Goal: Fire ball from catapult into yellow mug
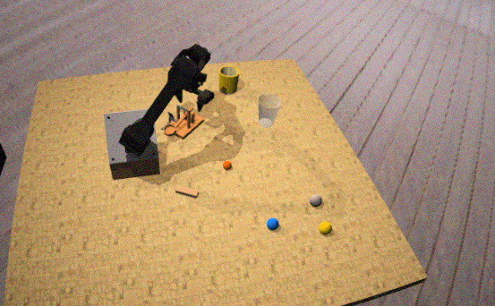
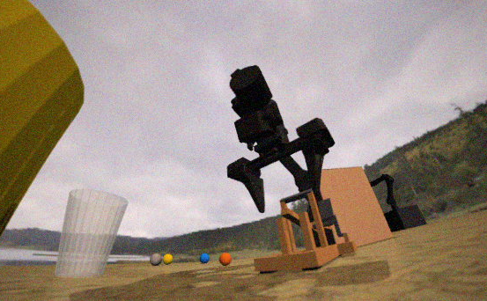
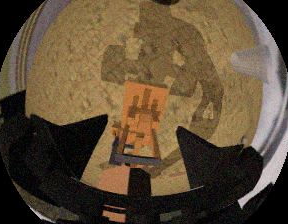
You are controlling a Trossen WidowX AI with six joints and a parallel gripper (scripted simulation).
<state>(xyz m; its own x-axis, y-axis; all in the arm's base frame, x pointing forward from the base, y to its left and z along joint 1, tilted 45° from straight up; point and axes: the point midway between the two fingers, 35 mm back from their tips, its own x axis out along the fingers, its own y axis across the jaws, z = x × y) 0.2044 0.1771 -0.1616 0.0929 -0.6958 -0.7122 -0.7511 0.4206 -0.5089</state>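
Now: gripper tip 120 mm short of the orange ball, 260 mm to the left of it and 70 mm above it. Round my gripper tip: wooden catapult 60 mm behind, 50 mm to the right, 30 mm below; yellow mug 190 mm ahead, 220 mm to the left, 50 mm below; clear cup 310 mm ahead, 20 mm to the right, 50 mm below.
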